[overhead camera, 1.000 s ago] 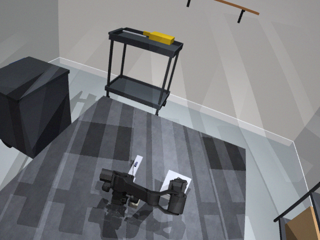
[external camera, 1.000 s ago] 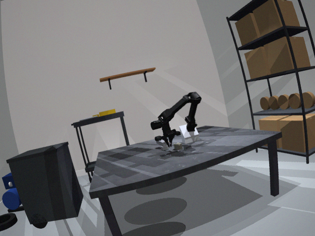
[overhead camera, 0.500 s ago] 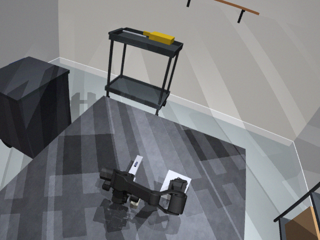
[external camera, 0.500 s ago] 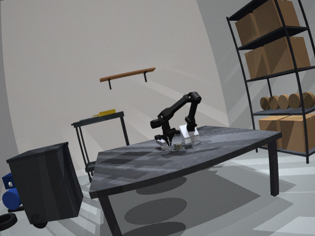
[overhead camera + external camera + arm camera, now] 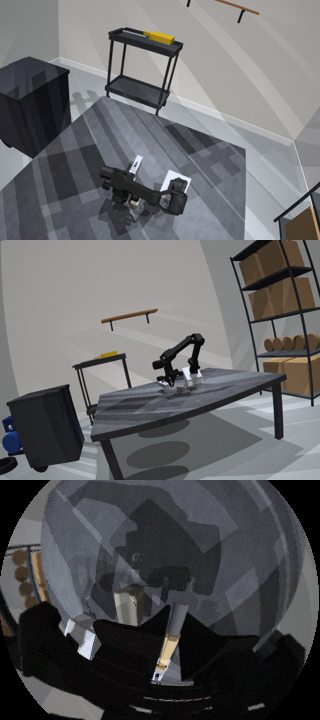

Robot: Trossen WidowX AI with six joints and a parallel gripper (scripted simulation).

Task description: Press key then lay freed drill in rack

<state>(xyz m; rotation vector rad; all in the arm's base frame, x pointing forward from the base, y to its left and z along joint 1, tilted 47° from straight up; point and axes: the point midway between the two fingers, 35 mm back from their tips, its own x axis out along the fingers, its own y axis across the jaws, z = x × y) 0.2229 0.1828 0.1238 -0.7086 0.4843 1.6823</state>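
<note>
The drill is 40 mm to the right of my gripper tip, 30 mm above it and 10 mm ahead of it. From my gripper tip the other things lie so: pale fixture block 190 mm to the right, 40 mm ahead, 10 mm below; then blue key 220 mm to the right, 50 mm ahead.
</note>
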